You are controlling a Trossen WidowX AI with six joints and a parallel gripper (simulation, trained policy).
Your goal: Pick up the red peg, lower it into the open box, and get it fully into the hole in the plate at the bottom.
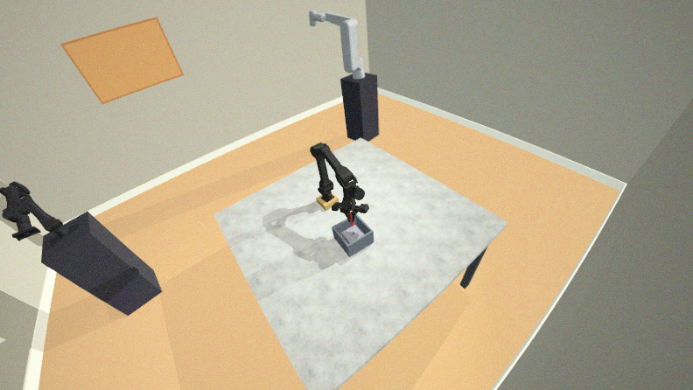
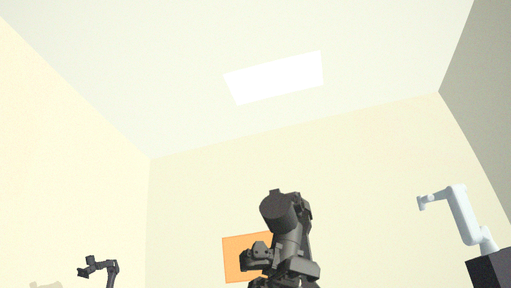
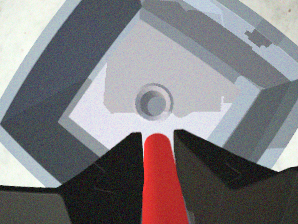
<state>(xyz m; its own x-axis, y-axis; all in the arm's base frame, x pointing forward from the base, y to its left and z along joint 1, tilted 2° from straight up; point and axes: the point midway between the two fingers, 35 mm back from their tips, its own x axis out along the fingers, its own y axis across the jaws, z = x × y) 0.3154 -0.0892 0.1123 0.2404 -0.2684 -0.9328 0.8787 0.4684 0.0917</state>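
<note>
My gripper tip is 10 mm to the right of the red peg, 10 mm below it and 10 mm past it. From my gripper tip the other things lie so: grey box (100 mm below, 20 mm ahead, 10 mm to the right).
</note>
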